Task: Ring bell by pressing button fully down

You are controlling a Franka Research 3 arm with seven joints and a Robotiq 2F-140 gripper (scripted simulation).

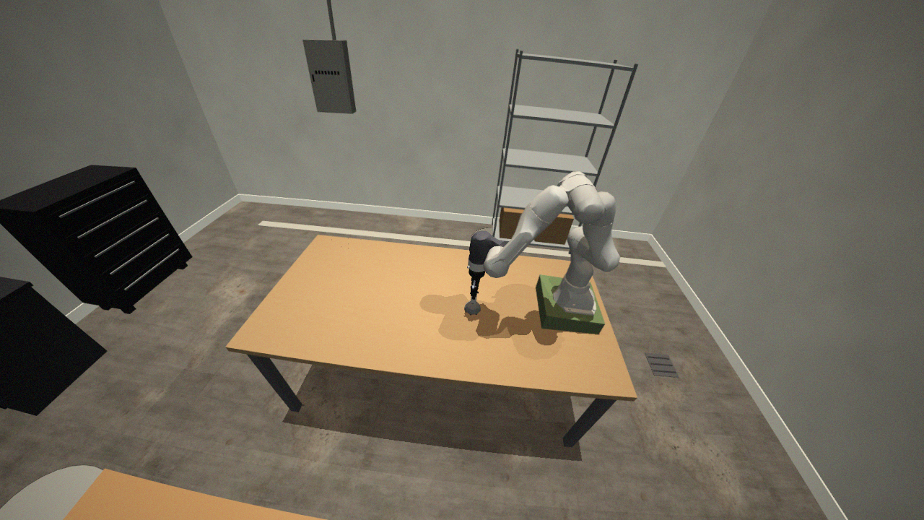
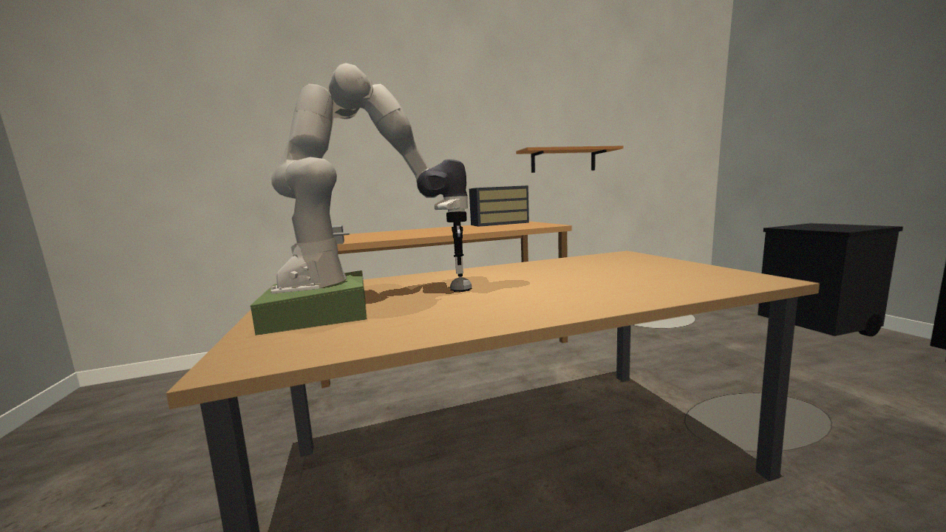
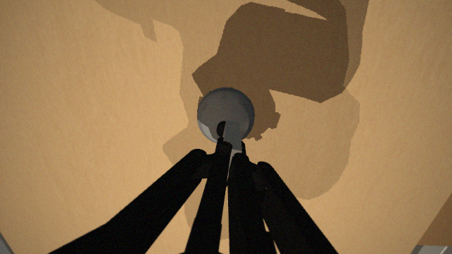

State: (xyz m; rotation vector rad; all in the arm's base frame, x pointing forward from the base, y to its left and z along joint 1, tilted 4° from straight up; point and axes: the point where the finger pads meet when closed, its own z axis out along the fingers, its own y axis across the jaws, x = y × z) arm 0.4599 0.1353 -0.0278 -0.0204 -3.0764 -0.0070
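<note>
Now: the black button 1 cm to the right of my hand and 4 cm below it. From my hand the other things lie so: grey dome bell (1 cm to the right, 6 cm below).
</note>
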